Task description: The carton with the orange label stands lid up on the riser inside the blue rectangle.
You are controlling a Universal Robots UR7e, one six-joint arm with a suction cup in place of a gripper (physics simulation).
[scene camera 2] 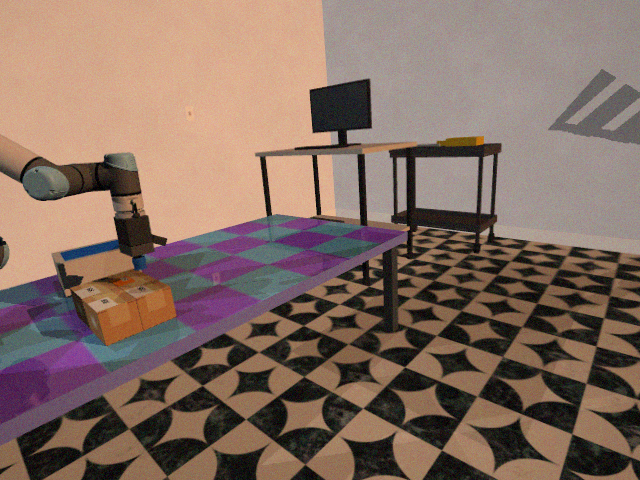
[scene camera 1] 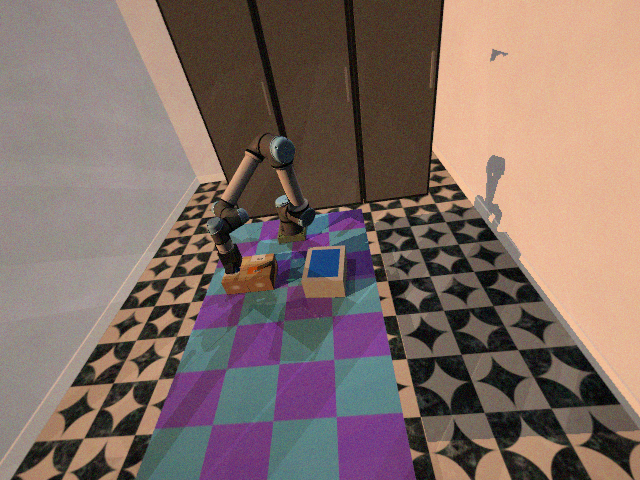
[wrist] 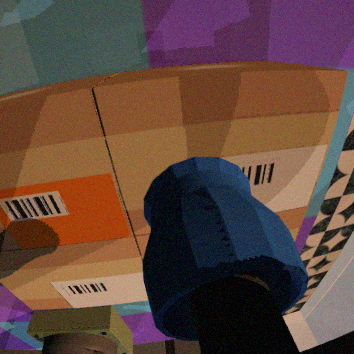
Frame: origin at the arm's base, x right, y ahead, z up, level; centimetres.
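Where they show: hand at its tool point: [scene camera 2: 140, 268] [scene camera 1: 237, 269] [wrist: 198, 206]; arm's base at its link origin: [scene camera 1: 292, 228] [wrist: 81, 345].
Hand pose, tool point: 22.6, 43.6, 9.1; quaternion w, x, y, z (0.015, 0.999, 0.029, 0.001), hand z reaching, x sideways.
Things, the pixels of their top centre, and the offset from my tool point, as dx, dy, dz. Level surfaces: height alone.
- carton with the orange label, top centre: [wrist: 7, 193] [scene camera 2: 127, 277] [scene camera 1: 258, 272] -10.0, -1.4, -4.5
- riser at its top centre: [scene camera 2: 93, 249] [scene camera 1: 324, 262] -45.1, -1.2, -1.8
- blue rectangle at its top centre: [scene camera 2: 93, 249] [scene camera 1: 324, 262] -45.1, -1.2, -1.8
- neighbouring white-labelled carton at its top centre: [wrist: 232, 161] [scene camera 2: 144, 286] [scene camera 1: 234, 275] +3.0, -1.1, -4.5
- chequered table at its surface level: dz -13.8
The carton with the orange label [scene camera 1: 254, 269] [scene camera 2: 124, 282] [wrist: 95, 220] stands lid up on the table in a tight block of several cartons. The riser [scene camera 1: 324, 289] [scene camera 2: 98, 263] stands beside the block, with the blue rectangle [scene camera 1: 324, 262] [scene camera 2: 85, 251] on its top; no carton is on it. My suction cup [scene camera 1: 233, 272] [scene camera 2: 138, 263] [wrist: 200, 200] points down and hangs a little above the neighbouring white-labelled carton [scene camera 1: 235, 285] [scene camera 2: 157, 308] [wrist: 210, 130], across the seam from the orange-labelled one. The cup holds no carton. It hides part of that carton's lid in the wrist view.
More white-labelled cartons [scene camera 2: 103, 304] [wrist: 100, 290] touch the block on the arm's side. The chequered table [scene camera 1: 305, 392] [scene camera 2: 289, 281] carries the arm's base [scene camera 1: 292, 236]. A desk with a monitor [scene camera 2: 341, 107] and a trolley [scene camera 2: 444, 150] stand beyond the table.
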